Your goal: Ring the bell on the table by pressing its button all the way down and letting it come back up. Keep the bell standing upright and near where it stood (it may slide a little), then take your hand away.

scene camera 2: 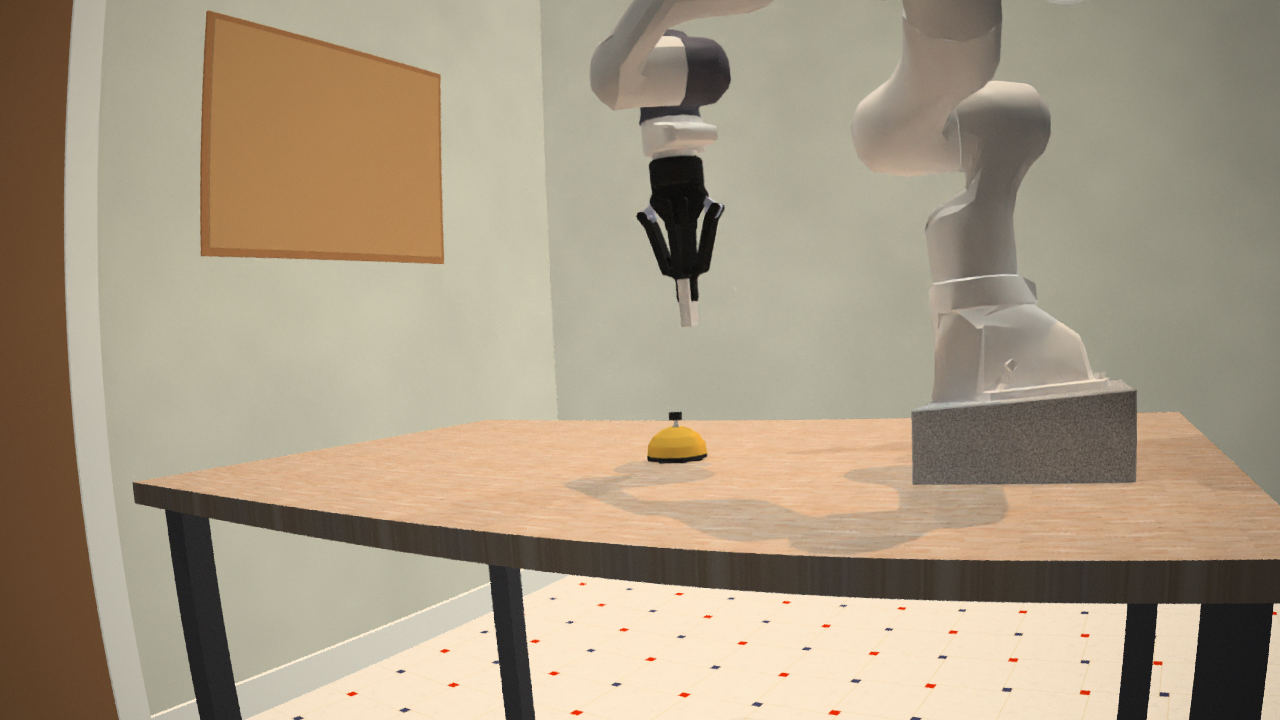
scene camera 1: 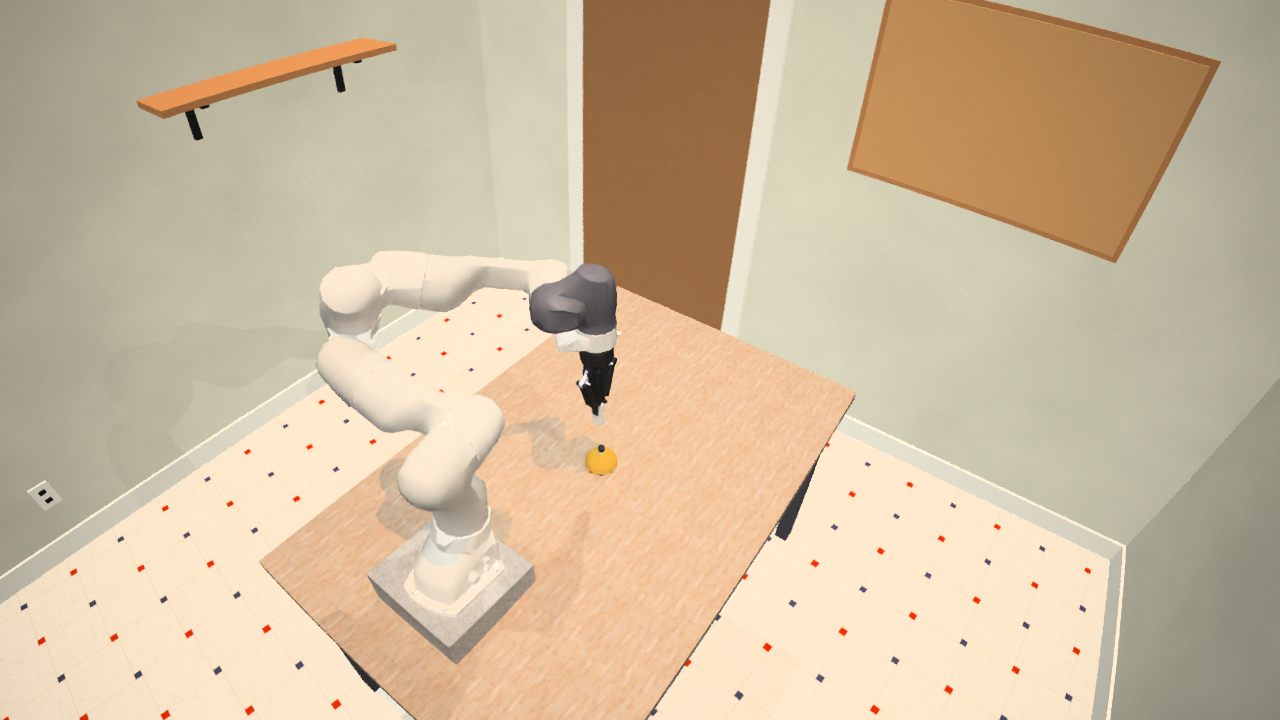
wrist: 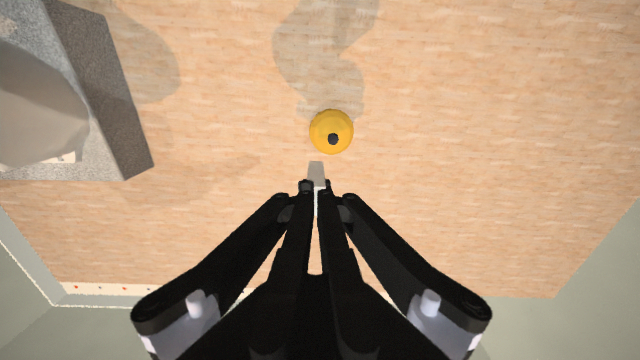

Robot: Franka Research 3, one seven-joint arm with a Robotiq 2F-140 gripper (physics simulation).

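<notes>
A yellow dome bell (scene camera 1: pixel 601 462) (scene camera 2: pixel 676 444) (wrist: pixel 327 122) stands upright on the wooden table (scene camera 1: pixel 698 429) (scene camera 2: pixel 402 483) (wrist: pixel 475 125). Its black button (scene camera 1: pixel 601 447) (scene camera 2: pixel 674 415) (wrist: pixel 333 139) sits raised on a short stem above the dome. My gripper (scene camera 1: pixel 598 418) (scene camera 2: pixel 688 315) (wrist: pixel 315 172) is shut and empty, pointing down. Its fingertips hang above the bell with a clear gap between them and the button. In the wrist view the fingertips show just below the bell, a little left of the button.
The arm's grey base block (scene camera 1: pixel 452 631) (scene camera 2: pixel 1024 438) (wrist: pixel 120 120) stands on the table, to the right of the bell in the second scene view. A wall shelf (scene camera 1: pixel 268 76) and a cork board (scene camera 1: pixel 1029 125) (scene camera 2: pixel 322 143) hang on the walls, away from the bell.
</notes>
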